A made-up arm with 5 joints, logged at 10 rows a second.
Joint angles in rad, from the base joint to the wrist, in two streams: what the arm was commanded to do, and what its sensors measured. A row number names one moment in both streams.
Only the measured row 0 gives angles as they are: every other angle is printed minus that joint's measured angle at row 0.
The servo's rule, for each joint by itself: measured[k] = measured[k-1] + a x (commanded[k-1-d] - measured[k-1]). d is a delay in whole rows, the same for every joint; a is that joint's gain. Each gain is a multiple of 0.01, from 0.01 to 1. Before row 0 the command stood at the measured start. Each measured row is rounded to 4 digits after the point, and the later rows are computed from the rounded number. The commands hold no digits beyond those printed.
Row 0, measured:
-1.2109, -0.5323, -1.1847, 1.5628, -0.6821
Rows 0 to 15, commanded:
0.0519, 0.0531, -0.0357, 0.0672, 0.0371
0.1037, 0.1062, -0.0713, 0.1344, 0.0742
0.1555, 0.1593, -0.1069, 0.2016, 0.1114
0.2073, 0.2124, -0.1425, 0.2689, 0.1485
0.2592, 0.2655, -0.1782, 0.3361, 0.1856
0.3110, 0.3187, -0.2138, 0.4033, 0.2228
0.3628, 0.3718, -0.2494, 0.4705, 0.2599
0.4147, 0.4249, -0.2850, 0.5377, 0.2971
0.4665, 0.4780, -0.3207, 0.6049, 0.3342
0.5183, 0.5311, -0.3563, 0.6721, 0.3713
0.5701, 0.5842, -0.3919, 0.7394, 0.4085
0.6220, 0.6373, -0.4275, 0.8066, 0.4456
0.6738, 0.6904, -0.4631, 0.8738, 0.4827
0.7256, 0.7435, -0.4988, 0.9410, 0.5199
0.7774, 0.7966, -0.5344, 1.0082, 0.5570
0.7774, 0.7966, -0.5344, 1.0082, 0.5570
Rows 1 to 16, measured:
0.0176, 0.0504, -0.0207, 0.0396, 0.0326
0.0469, 0.1034, -0.0500, 0.0955, 0.0692
0.0838, 0.1565, -0.0830, 0.1581, 0.1063
0.1258, 0.2096, -0.1175, 0.2235, 0.1434
0.1712, 0.2627, -0.1527, 0.2899, 0.1805
0.2187, 0.3159, -0.1881, 0.3568, 0.2177
0.2677, 0.3690, -0.2237, 0.4239, 0.2548
0.3177, 0.4221, -0.2593, 0.4910, 0.2920
0.3683, 0.4752, -0.2949, 0.5582, 0.3291
0.4193, 0.5283, -0.3305, 0.6254, 0.3662
0.4706, 0.5814, -0.3661, 0.6927, 0.4034
0.5221, 0.6345, -0.4017, 0.7599, 0.4405
0.5737, 0.6876, -0.4373, 0.8271, 0.4776
0.6253, 0.7407, -0.4730, 0.8943, 0.5148
0.6770, 0.7938, -0.5086, 0.9615, 0.5519
0.7111, 0.7965, -0.5236, 0.9891, 0.5564
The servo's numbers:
d 0
a 0.34 0.95 0.58 0.59 0.88

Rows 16 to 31, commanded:
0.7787, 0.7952, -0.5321, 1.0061, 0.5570
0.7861, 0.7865, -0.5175, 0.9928, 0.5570
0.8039, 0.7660, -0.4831, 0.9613, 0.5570
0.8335, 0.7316, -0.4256, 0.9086, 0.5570
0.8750, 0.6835, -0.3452, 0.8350, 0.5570
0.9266, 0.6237, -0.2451, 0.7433, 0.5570
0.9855, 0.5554, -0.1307, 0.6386, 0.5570
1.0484, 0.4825, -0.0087, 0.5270, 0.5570
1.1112, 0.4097, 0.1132, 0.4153, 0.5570
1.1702, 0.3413, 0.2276, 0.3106, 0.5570
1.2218, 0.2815, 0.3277, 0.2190, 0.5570
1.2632, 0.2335, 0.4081, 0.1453, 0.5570
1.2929, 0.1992, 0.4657, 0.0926, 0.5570
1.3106, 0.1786, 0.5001, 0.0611, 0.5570
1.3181, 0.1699, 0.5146, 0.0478, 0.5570
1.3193, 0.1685, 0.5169, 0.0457, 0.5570
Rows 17 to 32, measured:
0.7341, 0.7953, -0.5285, 0.9991, 0.5569
0.7518, 0.7869, -0.5221, 0.9954, 0.5570
0.7695, 0.7670, -0.4995, 0.9753, 0.5570
0.7913, 0.7334, -0.4566, 0.9359, 0.5570
0.8198, 0.6860, -0.3920, 0.8764, 0.5570
0.8561, 0.6268, -0.3068, 0.7979, 0.5570
0.9001, 0.5590, -0.2047, 0.7039, 0.5570
0.9505, 0.4863, -0.0910, 0.5995, 0.5570
1.0051, 0.4135, 0.0274, 0.4908, 0.5570
1.0612, 0.3449, 0.1435, 0.3845, 0.5570
1.1158, 0.2847, 0.2503, 0.2869, 0.5570
1.1659, 0.2361, 0.3418, 0.2034, 0.5570
1.2091, 0.2010, 0.4137, 0.1380, 0.5570
1.2436, 0.1797, 0.4638, 0.0926, 0.5570
1.2689, 0.1704, 0.4933, 0.0662, 0.5570
1.2860, 0.1686, 0.5070, 0.0541, 0.5570

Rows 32 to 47, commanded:
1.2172, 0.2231, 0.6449, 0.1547, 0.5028
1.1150, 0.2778, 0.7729, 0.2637, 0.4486
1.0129, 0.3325, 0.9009, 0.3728, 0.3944
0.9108, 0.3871, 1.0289, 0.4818, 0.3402
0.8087, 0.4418, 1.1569, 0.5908, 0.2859
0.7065, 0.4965, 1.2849, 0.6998, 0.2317
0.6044, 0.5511, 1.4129, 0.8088, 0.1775
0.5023, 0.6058, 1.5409, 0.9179, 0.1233
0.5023, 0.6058, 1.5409, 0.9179, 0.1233
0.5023, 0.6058, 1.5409, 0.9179, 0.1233
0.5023, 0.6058, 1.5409, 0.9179, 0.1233
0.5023, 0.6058, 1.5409, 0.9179, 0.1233
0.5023, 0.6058, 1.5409, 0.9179, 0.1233
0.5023, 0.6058, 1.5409, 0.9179, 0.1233
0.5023, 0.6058, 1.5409, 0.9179, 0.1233
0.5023, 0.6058, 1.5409, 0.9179, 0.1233
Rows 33 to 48, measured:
1.2626, 0.2204, 0.5870, 0.1135, 0.5093
1.2124, 0.2749, 0.6948, 0.2021, 0.4559
1.1446, 0.3296, 0.8143, 0.3028, 0.4018
1.0651, 0.3842, 0.9388, 0.4084, 0.3476
0.9779, 0.4389, 1.0653, 0.5160, 0.2933
0.8856, 0.4936, 1.1927, 0.6244, 0.2391
0.7900, 0.5482, 1.3204, 0.7332, 0.1849
0.6922, 0.6029, 1.4483, 0.8422, 0.1307
0.6276, 0.6057, 1.5020, 0.8869, 0.1242
0.5850, 0.6058, 1.5246, 0.9052, 0.1234
0.5569, 0.6058, 1.5341, 0.9127, 0.1233
0.5383, 0.6058, 1.5380, 0.9158, 0.1233
0.5261, 0.6058, 1.5397, 0.9170, 0.1233
0.5180, 0.6058, 1.5404, 0.9175, 0.1233
0.5127, 0.6058, 1.5407, 0.9177, 0.1233
0.5092, 0.6058, 1.5408, 0.9178, 0.1233

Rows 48 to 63, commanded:
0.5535, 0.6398, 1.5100, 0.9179, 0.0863
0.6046, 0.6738, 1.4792, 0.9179, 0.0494
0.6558, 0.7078, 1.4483, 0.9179, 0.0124
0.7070, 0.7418, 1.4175, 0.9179, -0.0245
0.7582, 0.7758, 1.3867, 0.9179, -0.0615
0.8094, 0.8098, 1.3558, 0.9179, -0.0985
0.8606, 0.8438, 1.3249, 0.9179, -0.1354
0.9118, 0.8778, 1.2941, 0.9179, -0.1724
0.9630, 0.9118, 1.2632, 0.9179, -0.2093
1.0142, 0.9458, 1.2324, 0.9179, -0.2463
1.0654, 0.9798, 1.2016, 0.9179, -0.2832
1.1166, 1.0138, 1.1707, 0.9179, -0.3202
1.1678, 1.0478, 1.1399, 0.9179, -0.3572
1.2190, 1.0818, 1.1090, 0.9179, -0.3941
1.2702, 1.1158, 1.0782, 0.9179, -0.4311
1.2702, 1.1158, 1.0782, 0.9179, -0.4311
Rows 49 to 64, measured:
0.5243, 0.6381, 1.5229, 0.9179, 0.0907
0.5516, 0.6720, 1.4976, 0.9179, 0.0544
0.5870, 0.7060, 1.4690, 0.9179, 0.0174
0.6278, 0.7400, 1.4391, 0.9179, -0.0195
0.6721, 0.7740, 1.4087, 0.9179, -0.0565
0.7188, 0.8080, 1.3780, 0.9179, -0.0935
0.7670, 0.8420, 1.3472, 0.9179, -0.1304
0.8162, 0.8760, 1.3164, 0.9179, -0.1674
0.8661, 0.9100, 1.2855, 0.9179, -0.2043
0.9165, 0.9440, 1.2547, 0.9179, -0.2413
0.9671, 0.9780, 1.2239, 0.9179, -0.2782
1.0179, 1.0120, 1.1930, 0.9179, -0.3152
1.0689, 1.0460, 1.1622, 0.9179, -0.3522
1.1199, 1.0800, 1.1313, 0.9179, -0.3891
1.1710, 1.1140, 1.1005, 0.9179, -0.4261
1.2047, 1.1157, 1.0876, 0.9179, -0.4305

